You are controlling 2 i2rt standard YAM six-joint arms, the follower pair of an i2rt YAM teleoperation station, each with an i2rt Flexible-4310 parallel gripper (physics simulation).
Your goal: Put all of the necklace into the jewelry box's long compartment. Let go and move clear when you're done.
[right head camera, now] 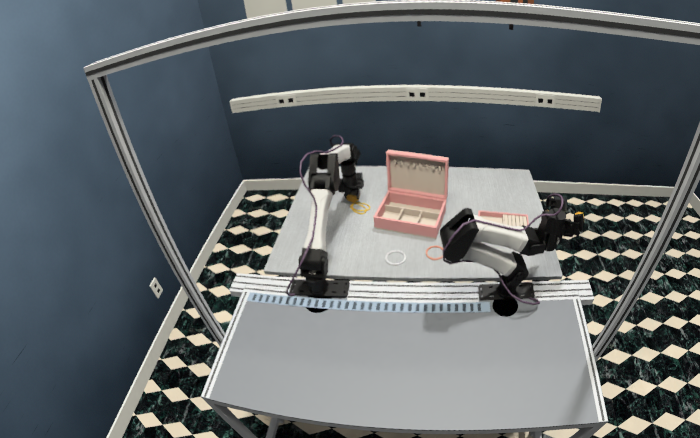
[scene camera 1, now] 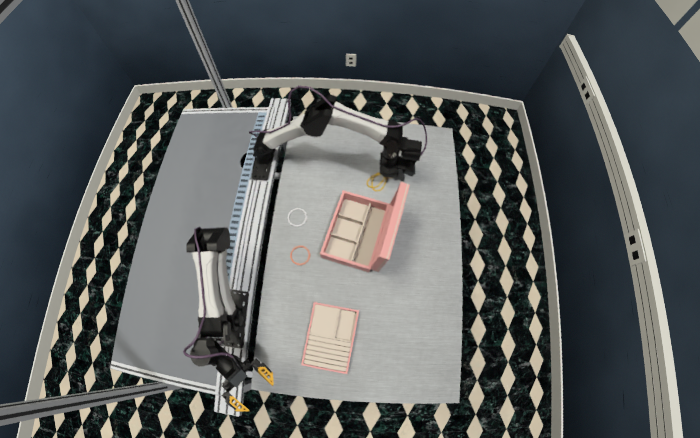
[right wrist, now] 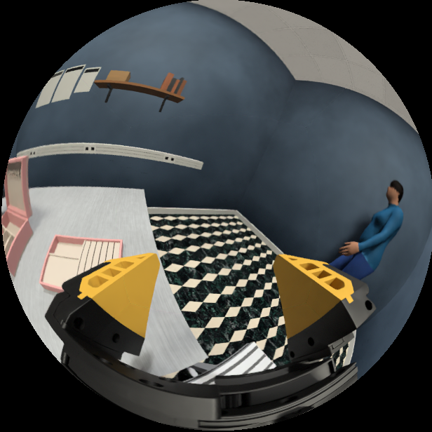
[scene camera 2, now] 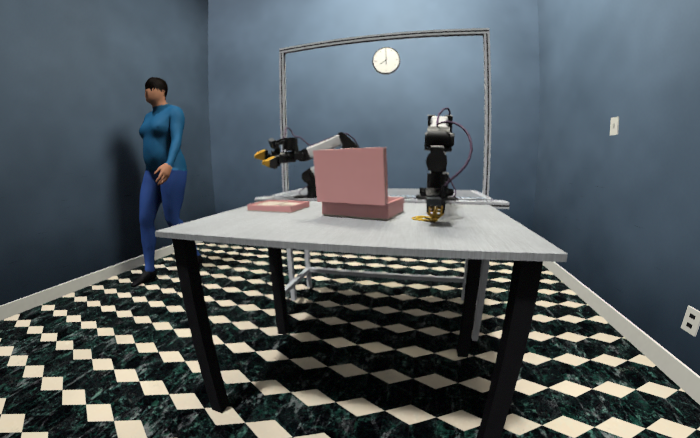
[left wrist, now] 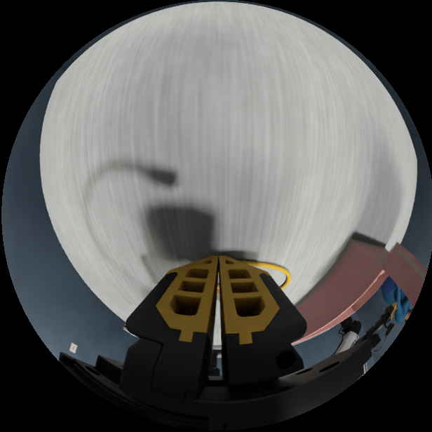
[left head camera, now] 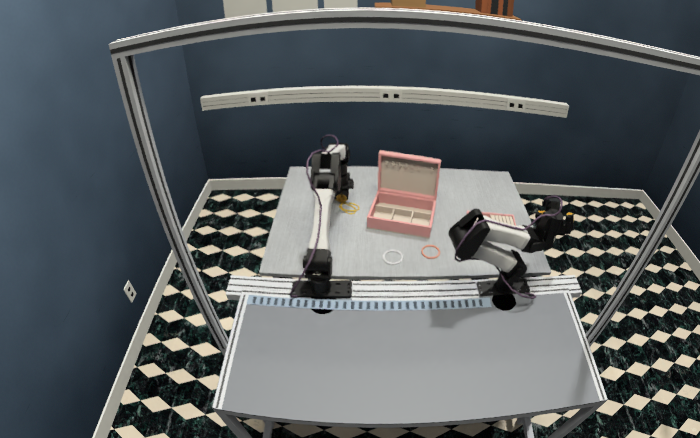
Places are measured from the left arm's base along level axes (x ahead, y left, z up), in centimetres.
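Pixels of known places: left gripper, fingertip midpoint: point(right head camera: 354, 201) point(scene camera 1: 387, 175) point(scene camera 2: 434, 220) point(left head camera: 342, 201); right gripper, fingertip midpoint: point(right head camera: 566, 212) point(scene camera 1: 261, 398) point(scene camera 2: 258, 159); left arm's base, link origin: point(right head camera: 319, 289) point(scene camera 1: 264, 159) point(left head camera: 321, 290); right arm's base, link origin: point(right head camera: 506, 292) point(scene camera 1: 236, 319) point(scene camera 2: 313, 197) point(left head camera: 503, 288).
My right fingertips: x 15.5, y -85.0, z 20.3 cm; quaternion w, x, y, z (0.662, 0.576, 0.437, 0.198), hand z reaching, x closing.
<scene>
For each thing: its top centre in the pictures, then the offset to it from my right fingertips. "pt": a spot on its surface instead.
- yellow necklace, top centre: point(scene camera 2: 426, 216) point(scene camera 1: 377, 179) point(right head camera: 358, 206) point(left head camera: 348, 206) dx +29.9, dy +78.0, dz -20.6 cm
- white ring, top centre: point(right head camera: 395, 257) point(left head camera: 392, 256) point(scene camera 1: 297, 217) dx +1.1, dy +60.9, dz -21.0 cm
- red ring, top centre: point(scene camera 1: 300, 255) point(left head camera: 430, 251) dx +3.7, dy +46.8, dz -21.1 cm
- pink divided tray, top centre: point(scene camera 1: 330, 338) point(right head camera: 504, 224) point(left head camera: 493, 224) point(scene camera 2: 278, 202) dx +16.4, dy +18.9, dz -18.9 cm
- raised lid, surface spot: point(scene camera 2: 351, 175) pt dx +34.8, dy +54.6, dz -7.3 cm
The yellow necklace point(left head camera: 354, 211) point(right head camera: 359, 212) point(scene camera 1: 375, 190) point(scene camera 2: 420, 218) point(left wrist: 286, 271) lies looped on the table, left of the jewelry box in the head views. My left gripper point(left head camera: 341, 198) point(right head camera: 352, 199) point(scene camera 2: 435, 212) point(left wrist: 218, 260) points down at the table, its fingers shut on part of the necklace; the exact pinch is partly hidden. The pink jewelry box point(left head camera: 398, 227) point(right head camera: 405, 227) point(scene camera 1: 345, 262) point(left wrist: 340, 285) has its lid upright. Its long compartment point(scene camera 1: 370, 237) runs beside the lid and shows no necklace. My right gripper point(scene camera 1: 260, 397) point(scene camera 2: 260, 159) point(right wrist: 216, 261) is open and empty, near the table's edge.
A white ring point(left head camera: 392, 249) point(scene camera 1: 297, 208) and a red ring point(left head camera: 430, 245) point(scene camera 1: 300, 246) lie on the robot's side of the box. A pink divided tray point(scene camera 1: 308, 334) point(right wrist: 89, 238) lies farther along the table. The raised lid point(scene camera 2: 351, 175) stands near my left gripper. A person point(scene camera 2: 162, 134) point(right wrist: 382, 230) stands beyond the table.
</scene>
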